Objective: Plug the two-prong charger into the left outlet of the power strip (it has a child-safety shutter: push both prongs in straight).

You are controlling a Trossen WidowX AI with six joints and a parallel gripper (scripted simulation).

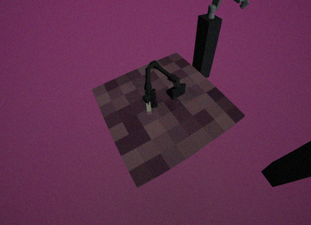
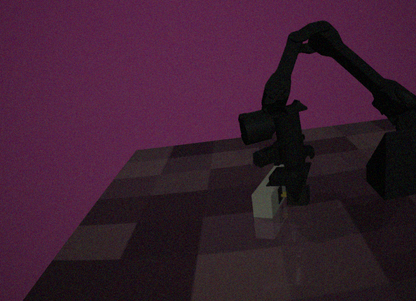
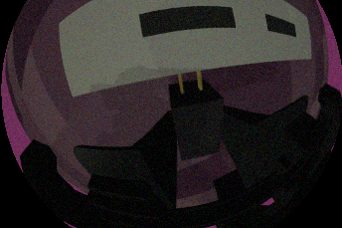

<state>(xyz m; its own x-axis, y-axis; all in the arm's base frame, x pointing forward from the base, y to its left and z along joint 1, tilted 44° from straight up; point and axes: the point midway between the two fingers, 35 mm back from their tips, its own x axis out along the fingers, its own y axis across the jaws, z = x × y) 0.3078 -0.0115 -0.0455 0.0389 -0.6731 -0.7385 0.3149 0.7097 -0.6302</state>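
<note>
Now: gripper tip 1 cm below the charger and 1 cm short of it.
</note>
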